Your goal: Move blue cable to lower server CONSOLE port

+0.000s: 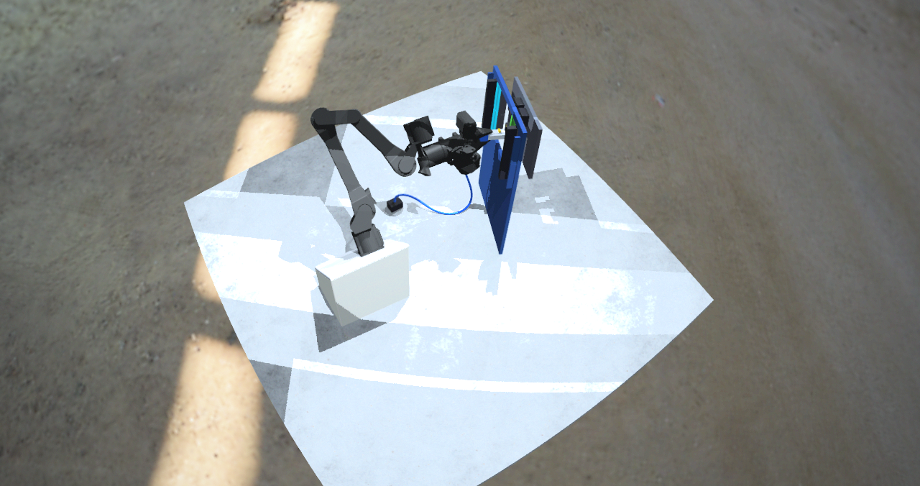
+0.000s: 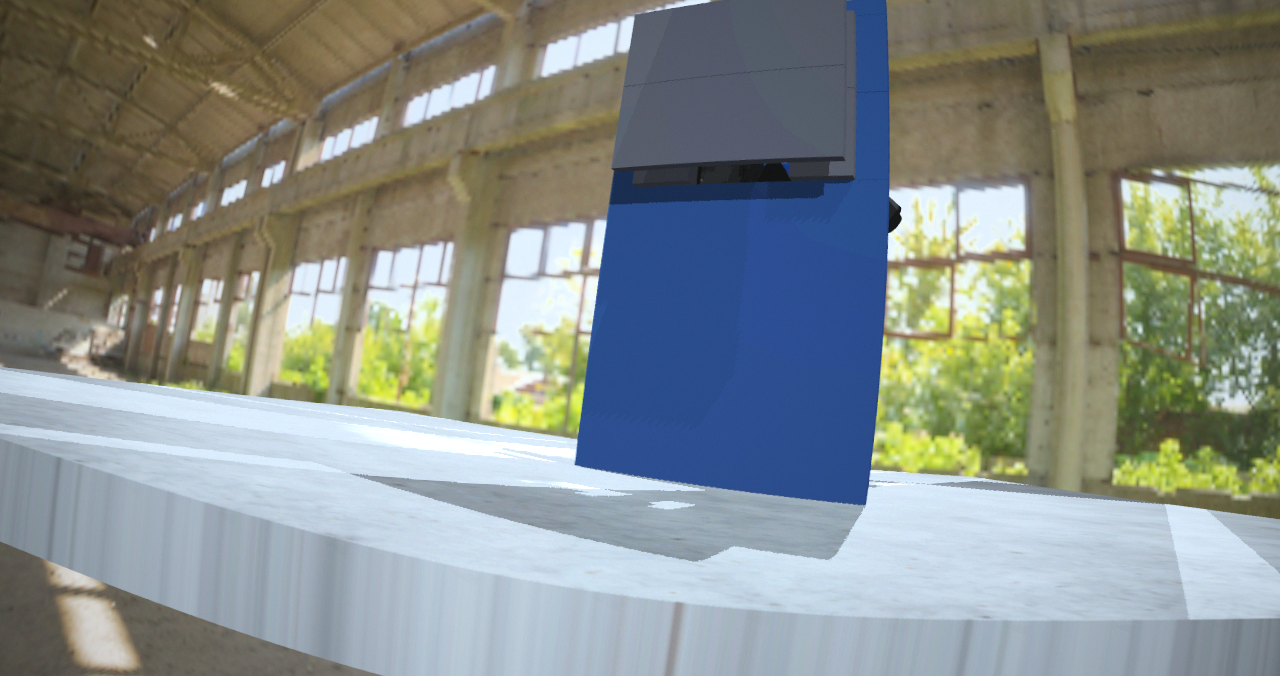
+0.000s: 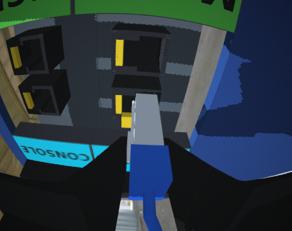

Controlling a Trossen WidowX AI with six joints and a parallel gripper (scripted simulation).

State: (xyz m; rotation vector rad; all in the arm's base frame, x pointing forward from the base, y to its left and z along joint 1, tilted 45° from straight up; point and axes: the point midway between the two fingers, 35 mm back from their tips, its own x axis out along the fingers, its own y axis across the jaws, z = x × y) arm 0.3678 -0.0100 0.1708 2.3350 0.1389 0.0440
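The blue cable plug lies right at my gripper tip. Round my gripper tip: black block (31 cm below, 23 cm behind, 12 cm to the left).
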